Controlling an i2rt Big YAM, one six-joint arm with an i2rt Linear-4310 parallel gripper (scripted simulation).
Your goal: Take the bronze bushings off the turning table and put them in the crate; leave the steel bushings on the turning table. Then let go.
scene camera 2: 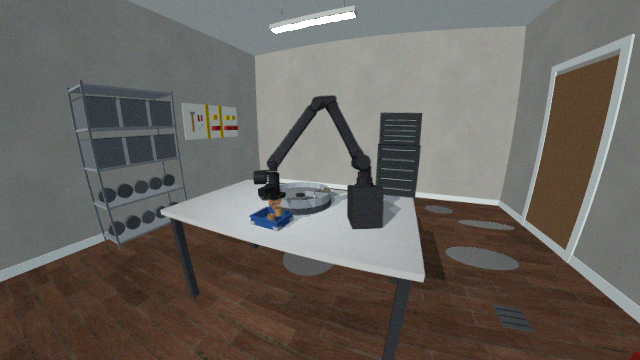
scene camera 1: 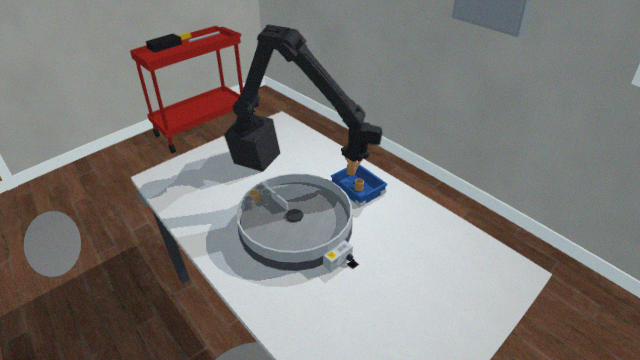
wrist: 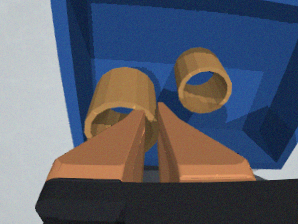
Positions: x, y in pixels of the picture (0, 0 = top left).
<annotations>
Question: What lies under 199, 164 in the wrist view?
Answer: The gripper.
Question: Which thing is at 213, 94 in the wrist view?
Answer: A bronze bushing.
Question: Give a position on a crate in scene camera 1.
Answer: At 374, 187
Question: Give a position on a crate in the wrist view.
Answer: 250, 47
</annotations>
